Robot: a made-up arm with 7 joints. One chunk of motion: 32 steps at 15 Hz.
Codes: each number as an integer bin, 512 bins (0 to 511) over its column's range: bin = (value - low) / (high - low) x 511, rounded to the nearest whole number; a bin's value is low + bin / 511 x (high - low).
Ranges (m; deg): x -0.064..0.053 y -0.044..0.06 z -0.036..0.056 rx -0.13..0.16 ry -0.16..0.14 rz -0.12..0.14
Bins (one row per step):
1: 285 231 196 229 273 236
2: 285 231 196 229 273 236
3: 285 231 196 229 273 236
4: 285 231 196 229 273 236
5: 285 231 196 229 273 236
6: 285 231 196 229 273 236
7: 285 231 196 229 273 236
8: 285 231 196 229 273 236
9: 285 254 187 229 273 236
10: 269 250 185 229 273 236
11: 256 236 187 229 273 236
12: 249 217 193 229 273 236
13: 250 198 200 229 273 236
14: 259 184 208 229 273 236
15: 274 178 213 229 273 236
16: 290 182 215 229 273 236
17: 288 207 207 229 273 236
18: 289 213 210 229 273 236
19: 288 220 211 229 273 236
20: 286 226 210 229 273 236
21: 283 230 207 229 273 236
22: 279 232 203 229 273 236
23: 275 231 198 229 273 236
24: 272 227 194 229 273 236
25: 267 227 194 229 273 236
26: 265 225 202 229 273 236
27: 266 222 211 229 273 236
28: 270 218 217 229 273 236
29: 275 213 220 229 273 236
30: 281 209 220 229 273 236
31: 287 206 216 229 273 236
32: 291 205 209 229 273 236
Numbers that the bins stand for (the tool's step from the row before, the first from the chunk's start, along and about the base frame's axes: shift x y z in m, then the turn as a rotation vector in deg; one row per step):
1: 0.00125 0.00301 -0.00071 0.000 0.000 0.000
2: 0.00125 0.00301 -0.00071 0.000 0.000 0.000
3: 0.00125 0.00301 -0.00071 0.000 0.000 0.000
4: 0.00125 0.00301 -0.00071 0.000 0.000 0.000
5: 0.00125 0.00301 -0.00071 0.000 0.000 0.000
6: 0.00125 0.00301 -0.00071 0.000 0.000 0.000
7: 0.00125 0.00301 -0.00071 0.000 0.000 0.000
8: 0.00125 0.00301 -0.00071 0.000 0.000 0.000
9: 0.00125 0.00769 -0.00233 0.000 0.000 0.000
10: -0.00241 0.00688 -0.00269 0.000 0.000 0.000
11: -0.00539 0.00403 -0.00233 0.000 0.000 0.000
12: -0.00699 0.00016 -0.00125 0.000 0.000 0.000
13: -0.00676 -0.00370 0.00001 0.000 0.000 0.000
14: -0.00470 -0.00655 0.00145 0.000 0.000 0.000
15: -0.00126 -0.00777 0.00235 0.000 0.000 0.000
16: 0.00240 -0.00696 0.00271 0.000 0.000 0.000
17: 0.00194 -0.00187 0.00127 0.000 0.000 0.000
18: 0.00217 -0.00065 0.00181 0.000 0.000 0.000
19: 0.00194 0.00077 0.00199 0.000 0.000 0.000
20: 0.00148 0.00200 0.00181 0.000 0.000 0.000
21: 0.00080 0.00281 0.00127 0.000 0.000 0.000
22: -0.00012 0.00322 0.00055 0.000 0.000 0.000
23: -0.00104 0.00301 -0.00035 0.000 0.000 0.000
24: -0.00172 0.00220 -0.00107 0.000 0.000 0.000
25: -0.00287 0.00220 -0.00107 0.000 0.000 0.000
26: -0.00332 0.00179 0.00037 0.000 0.000 0.000
27: -0.00310 0.00118 0.00199 0.000 0.000 0.000
28: -0.00218 0.00037 0.00307 0.000 0.000 0.000
29: -0.00104 -0.00065 0.00361 0.000 0.000 0.000
30: 0.00034 -0.00146 0.00361 0.000 0.000 0.000
31: 0.00171 -0.00207 0.00289 0.000 0.000 0.000
32: 0.00263 -0.00228 0.00163 0.000 0.000 0.000

